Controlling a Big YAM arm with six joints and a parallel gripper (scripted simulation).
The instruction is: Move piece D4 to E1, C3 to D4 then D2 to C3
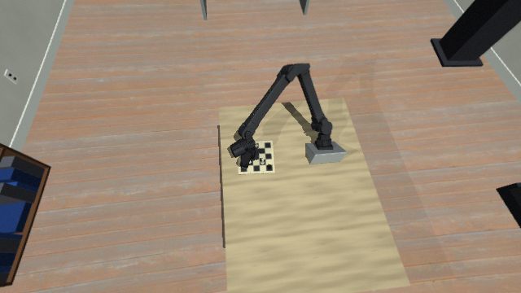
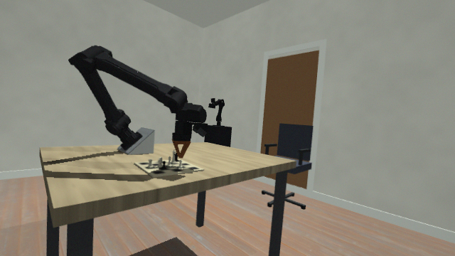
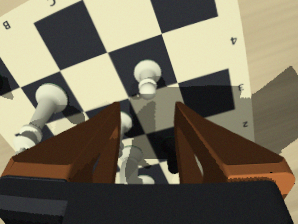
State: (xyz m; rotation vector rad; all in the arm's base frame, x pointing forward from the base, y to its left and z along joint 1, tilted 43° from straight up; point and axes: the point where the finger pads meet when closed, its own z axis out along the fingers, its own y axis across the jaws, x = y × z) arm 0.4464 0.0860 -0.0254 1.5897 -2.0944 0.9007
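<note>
The small chessboard lies 50 mm below my hand, 40 mm behind it and 30 mm to the right of it. Also, from my hand: black pawn (70 mm to the right, 40 mm below).
</note>
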